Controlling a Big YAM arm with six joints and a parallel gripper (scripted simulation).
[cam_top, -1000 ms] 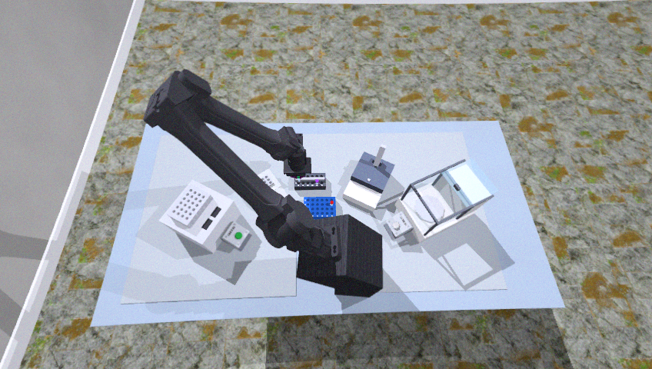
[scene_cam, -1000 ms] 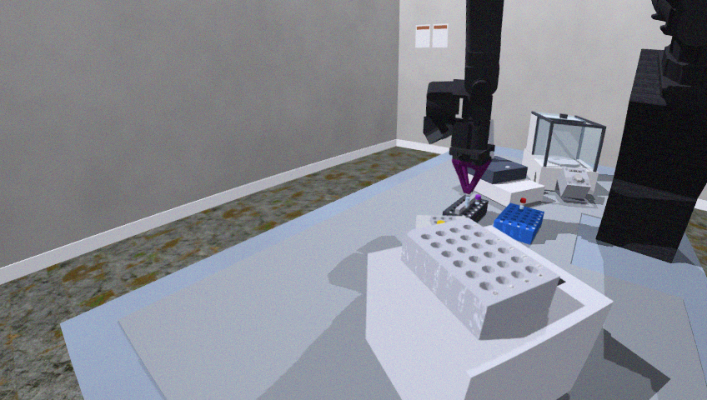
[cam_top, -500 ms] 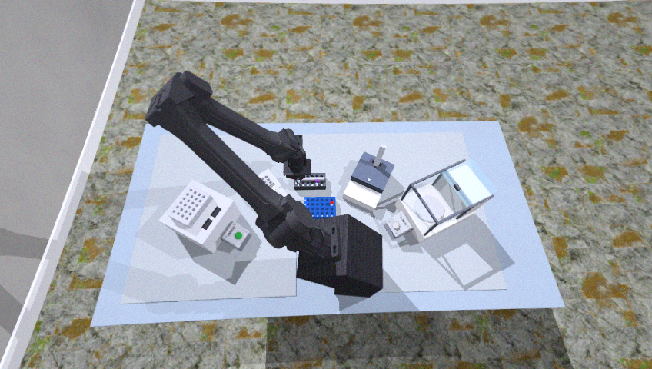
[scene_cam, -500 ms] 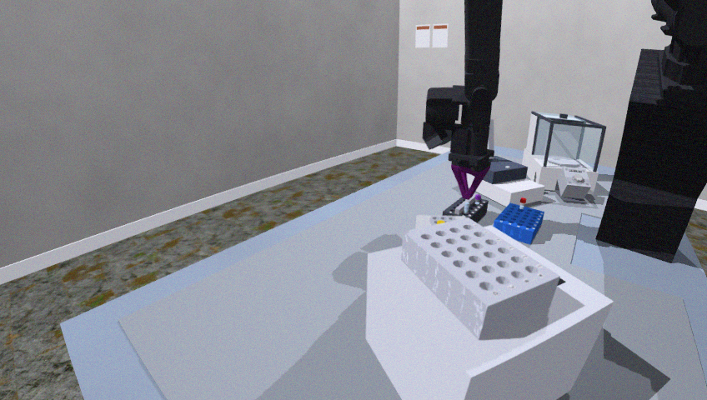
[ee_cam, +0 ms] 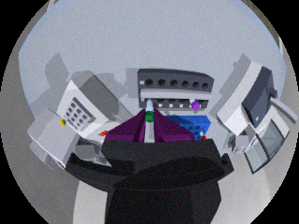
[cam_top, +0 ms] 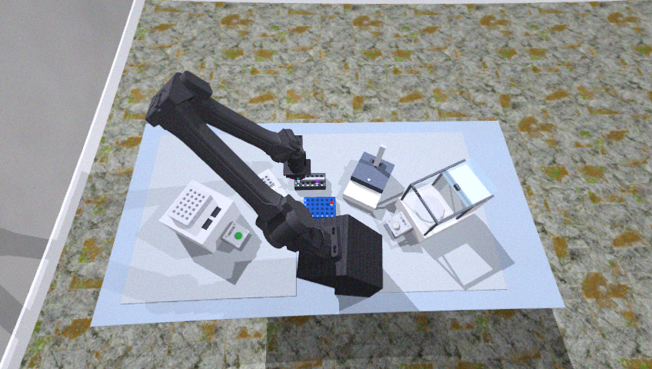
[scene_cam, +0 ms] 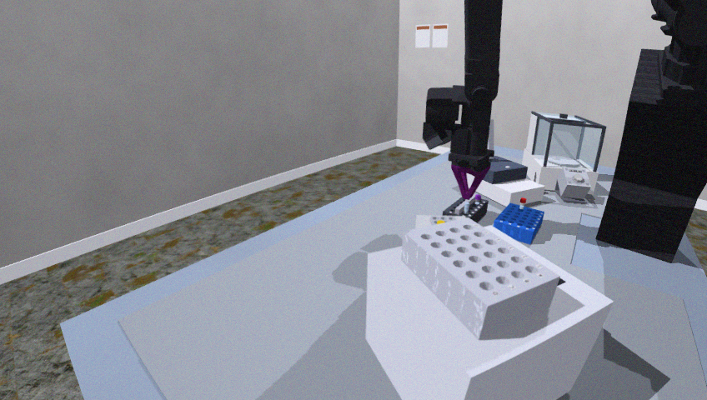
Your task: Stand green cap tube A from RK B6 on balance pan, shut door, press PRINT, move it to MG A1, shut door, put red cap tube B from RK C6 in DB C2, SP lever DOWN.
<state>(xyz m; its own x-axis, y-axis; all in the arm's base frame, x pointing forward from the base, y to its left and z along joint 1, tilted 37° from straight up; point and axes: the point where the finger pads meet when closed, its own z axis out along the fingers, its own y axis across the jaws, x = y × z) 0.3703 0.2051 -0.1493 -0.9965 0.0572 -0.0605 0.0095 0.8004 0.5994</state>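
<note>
Now: hand 1 cm short of the magnet block, 5 cm to the left of it and 6 cm above it. The rest, counted from my hand: blue rack RK 11 cm behind, 8 cm to the right, 6 cm below; SP lever 6 cm ahead, 32 cm to the right, 6 cm above; dry block 4 cm behind, 12 cm to the left, 5 cm below.
</note>
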